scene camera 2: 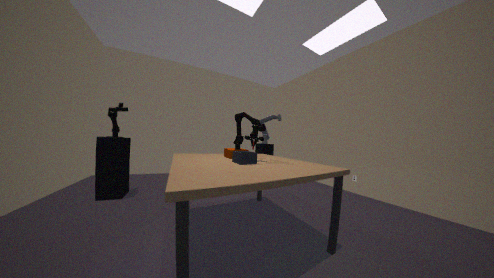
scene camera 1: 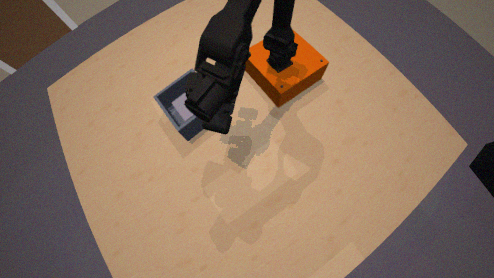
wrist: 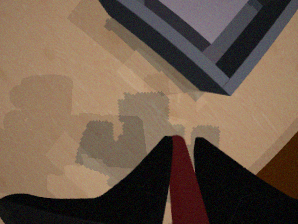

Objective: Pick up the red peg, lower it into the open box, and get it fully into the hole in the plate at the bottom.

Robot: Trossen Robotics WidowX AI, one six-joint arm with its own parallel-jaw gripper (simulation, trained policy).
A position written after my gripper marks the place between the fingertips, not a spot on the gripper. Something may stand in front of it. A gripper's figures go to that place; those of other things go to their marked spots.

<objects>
My gripper [scene camera 1: 222, 106] is 0.58 m from the lens. A box [scene camera 1: 188, 129] is 0.66 m from the lens.
</objects>
